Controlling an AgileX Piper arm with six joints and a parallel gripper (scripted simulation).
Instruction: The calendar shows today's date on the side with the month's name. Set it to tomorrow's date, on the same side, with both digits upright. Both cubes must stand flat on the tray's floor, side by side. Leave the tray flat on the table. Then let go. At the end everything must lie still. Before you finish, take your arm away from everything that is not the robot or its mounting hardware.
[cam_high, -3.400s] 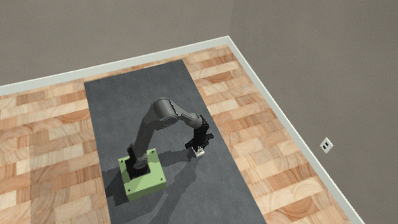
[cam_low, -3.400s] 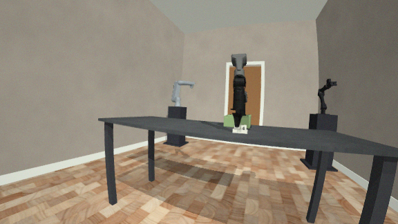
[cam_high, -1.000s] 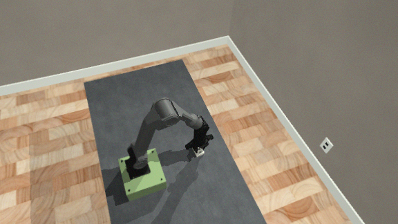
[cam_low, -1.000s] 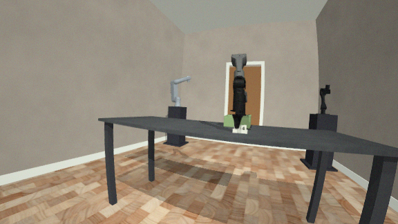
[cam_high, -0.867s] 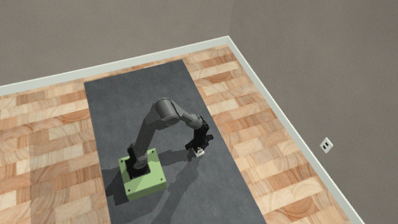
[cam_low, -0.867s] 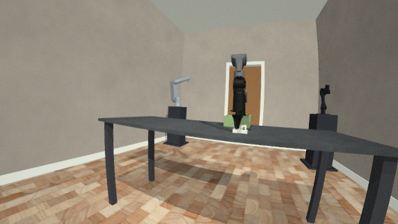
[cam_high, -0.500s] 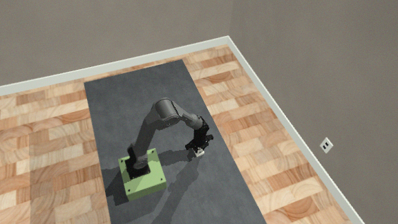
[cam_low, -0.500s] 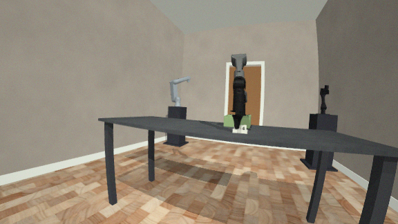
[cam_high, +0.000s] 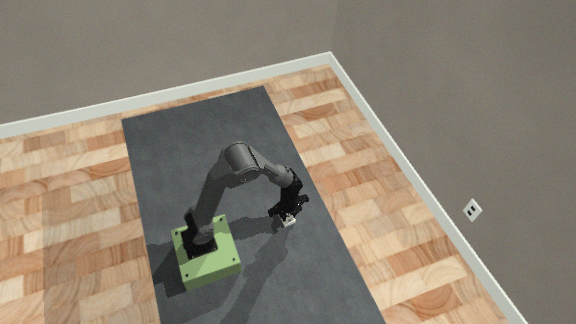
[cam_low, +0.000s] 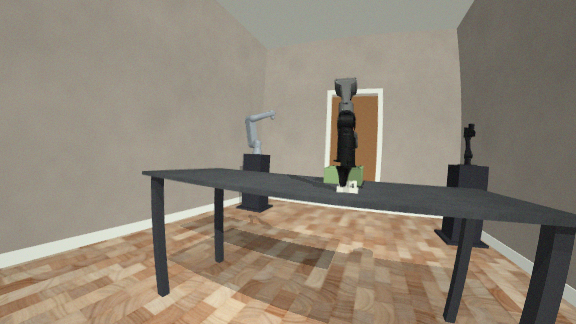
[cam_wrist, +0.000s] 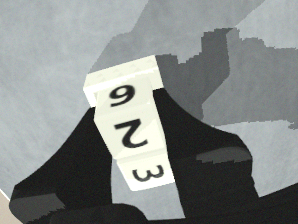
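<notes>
Right now my hand is right at the white digit cube. From my hand the other things lie so: calendar tray 2 cm to the left, 2 cm below.
</notes>
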